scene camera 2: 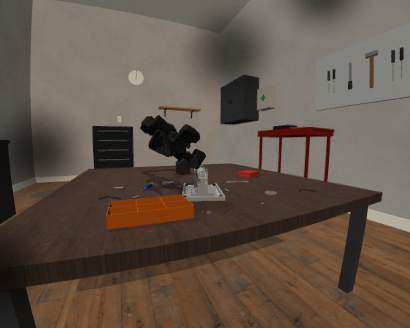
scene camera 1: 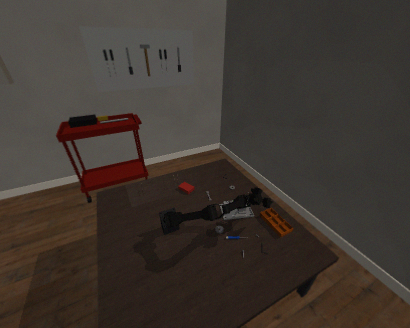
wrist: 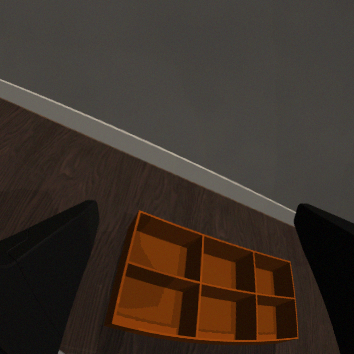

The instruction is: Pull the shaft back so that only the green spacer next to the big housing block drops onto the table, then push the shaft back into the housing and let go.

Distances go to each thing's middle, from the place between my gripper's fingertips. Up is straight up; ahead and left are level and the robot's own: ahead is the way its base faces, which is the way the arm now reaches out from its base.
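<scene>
The orange compartment tray [scene camera 2: 125,213] is sitting 12 cm below my hand, and it's also 10 cm to the right of my hand and 1 cm ahead of it.
</scene>
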